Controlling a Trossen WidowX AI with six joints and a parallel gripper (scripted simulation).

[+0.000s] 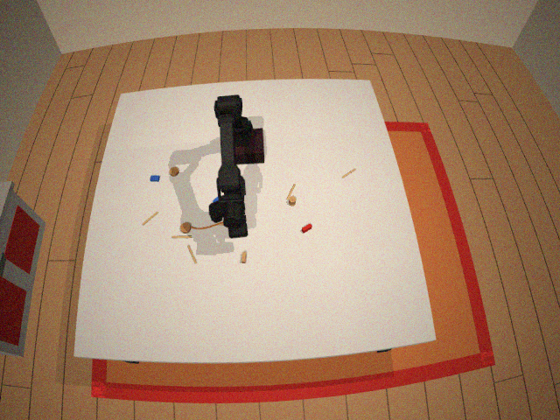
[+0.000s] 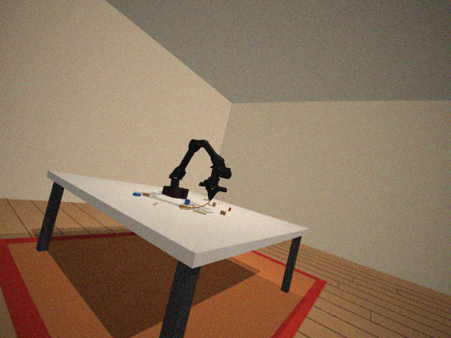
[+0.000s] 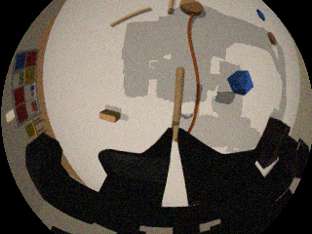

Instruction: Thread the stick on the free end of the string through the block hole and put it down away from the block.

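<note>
Right now the thin stick is 20 mm to the right of my gripper tip. From my gripper tip the other things lie so: red piece: 240 mm to the left, 50 mm below, 20 mm behind; then blue cube: 100 mm behind, 90 mm to the right, 40 mm below; then wooden block: 110 mm ahead, 50 mm below, 30 mm to the left.
</note>
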